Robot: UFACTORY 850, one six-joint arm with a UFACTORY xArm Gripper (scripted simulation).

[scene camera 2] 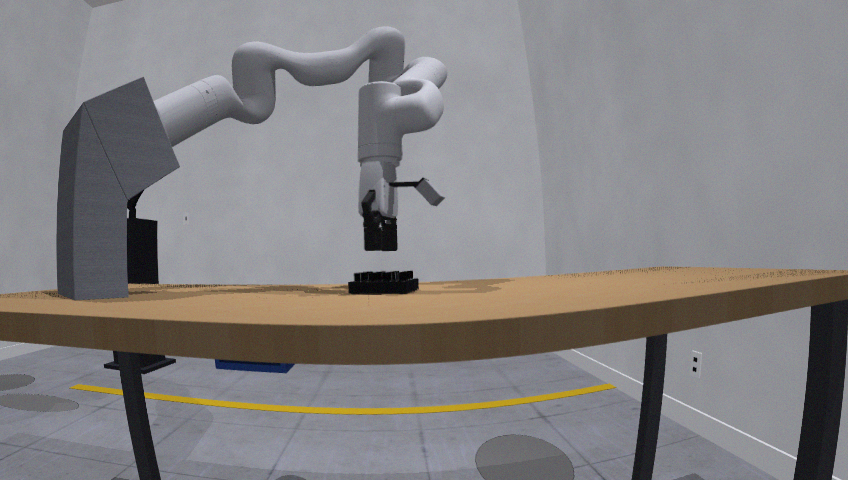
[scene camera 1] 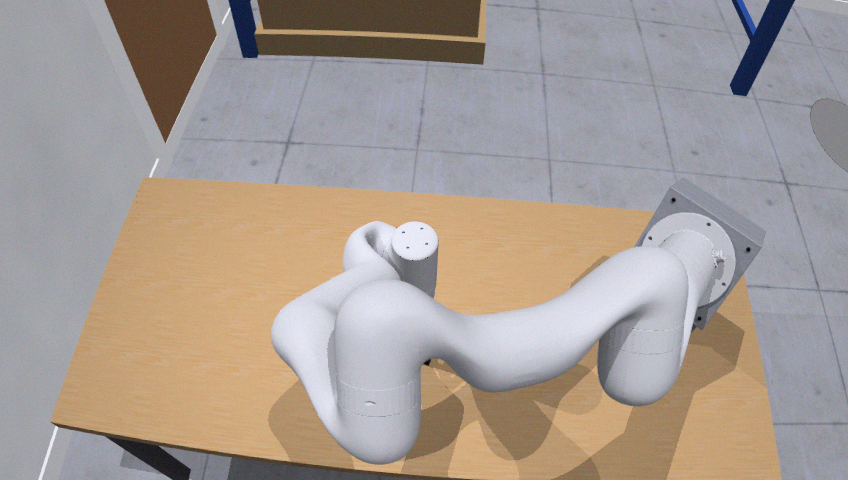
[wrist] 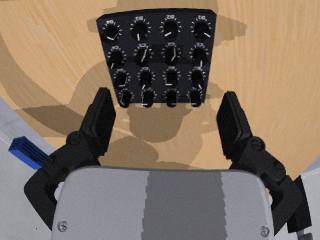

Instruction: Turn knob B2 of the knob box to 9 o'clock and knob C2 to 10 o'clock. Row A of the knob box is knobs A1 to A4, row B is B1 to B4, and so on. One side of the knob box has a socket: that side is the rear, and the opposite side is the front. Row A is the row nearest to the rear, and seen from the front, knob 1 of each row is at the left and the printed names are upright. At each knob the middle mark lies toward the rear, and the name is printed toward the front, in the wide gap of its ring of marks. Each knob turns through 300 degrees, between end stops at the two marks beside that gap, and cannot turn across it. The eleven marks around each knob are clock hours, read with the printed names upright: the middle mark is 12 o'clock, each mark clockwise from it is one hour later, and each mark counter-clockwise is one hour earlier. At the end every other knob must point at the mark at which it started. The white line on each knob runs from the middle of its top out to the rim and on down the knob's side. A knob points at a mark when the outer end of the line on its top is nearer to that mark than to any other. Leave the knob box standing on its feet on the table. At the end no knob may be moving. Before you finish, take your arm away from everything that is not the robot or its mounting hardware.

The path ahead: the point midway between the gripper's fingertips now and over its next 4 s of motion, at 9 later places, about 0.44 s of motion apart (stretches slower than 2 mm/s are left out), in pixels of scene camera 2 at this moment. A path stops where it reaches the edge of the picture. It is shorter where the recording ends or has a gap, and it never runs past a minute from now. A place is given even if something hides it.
The gripper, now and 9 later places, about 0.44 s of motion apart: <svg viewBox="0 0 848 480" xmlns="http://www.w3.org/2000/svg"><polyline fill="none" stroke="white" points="381,250 378,251 367,251 356,251 355,251 360,248 365,245 371,242 374,242 374,246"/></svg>
